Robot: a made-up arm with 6 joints. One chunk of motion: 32 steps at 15 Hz.
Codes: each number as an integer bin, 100 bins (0 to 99) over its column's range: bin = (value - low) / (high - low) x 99, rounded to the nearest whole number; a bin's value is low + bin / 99 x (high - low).
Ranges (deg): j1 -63..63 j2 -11..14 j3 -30..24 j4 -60..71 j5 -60..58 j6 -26..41
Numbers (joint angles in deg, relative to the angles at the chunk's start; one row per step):
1: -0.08 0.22 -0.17 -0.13 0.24 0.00
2: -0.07 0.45 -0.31 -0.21 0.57 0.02
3: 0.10 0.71 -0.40 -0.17 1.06 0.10
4: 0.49 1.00 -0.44 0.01 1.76 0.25
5: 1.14 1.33 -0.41 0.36 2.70 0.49
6: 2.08 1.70 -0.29 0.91 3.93 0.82
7: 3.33 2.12 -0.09 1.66 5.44 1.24
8: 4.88 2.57 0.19 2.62 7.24 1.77
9: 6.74 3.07 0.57 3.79 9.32 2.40
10: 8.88 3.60 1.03 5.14 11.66 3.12
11: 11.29 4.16 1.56 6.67 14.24 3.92
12: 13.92 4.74 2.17 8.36 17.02 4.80
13: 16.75 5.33 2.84 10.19 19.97 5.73
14: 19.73 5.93 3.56 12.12 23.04 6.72
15: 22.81 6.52 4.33 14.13 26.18 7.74
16: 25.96 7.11 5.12 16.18 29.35 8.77
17: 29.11 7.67 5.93 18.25 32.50 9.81
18: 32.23 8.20 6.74 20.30 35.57 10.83
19: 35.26 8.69 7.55 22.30 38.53 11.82
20: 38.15 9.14 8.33 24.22 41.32 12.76
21: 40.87 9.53 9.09 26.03 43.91 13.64
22: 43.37 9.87 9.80 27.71 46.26 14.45
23: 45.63 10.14 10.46 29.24 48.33 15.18
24: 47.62 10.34 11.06 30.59 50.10 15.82
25: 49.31 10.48 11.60 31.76 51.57 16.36
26: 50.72 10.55 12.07 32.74 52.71 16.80
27: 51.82 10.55 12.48 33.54 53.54 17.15
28: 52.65 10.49 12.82 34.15 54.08 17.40
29: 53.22 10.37 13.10 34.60 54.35 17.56
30: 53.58 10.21 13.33 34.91 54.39 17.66
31: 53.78 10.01 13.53 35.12 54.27 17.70
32: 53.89 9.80 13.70 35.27 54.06 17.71
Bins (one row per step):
1: 49 44 55 45 51 38
2: 49 45 54 45 51 38
3: 50 46 54 45 51 39
4: 50 48 54 45 52 39
5: 50 49 54 46 53 39
6: 51 50 54 46 54 40
7: 52 52 55 47 55 40
8: 53 54 55 47 56 41
9: 55 56 56 48 58 42
10: 56 58 57 49 60 43
11: 58 60 58 50 62 44
12: 60 62 59 52 65 46
13: 63 65 60 53 67 47
14: 65 67 62 55 70 48
15: 67 69 63 56 72 50
16: 70 72 64 58 75 51
17: 72 74 66 59 78 53
18: 75 76 67 61 80 54
19: 77 78 69 62 83 56
20: 79 80 70 64 85 57
21: 82 81 72 65 87 59
22: 84 83 73 66 89 60
23: 85 84 74 67 91 61
24: 87 85 75 68 92 62
25: 88 85 76 69 94 63
26: 89 85 77 70 95 63
27: 90 85 78 71 95 64
28: 91 85 79 71 96 64
29: 91 85 79 71 96 64
30: 92 84 79 72 96 65
31: 92 83 80 72 96 65
32: 92 82 80 72 96 65

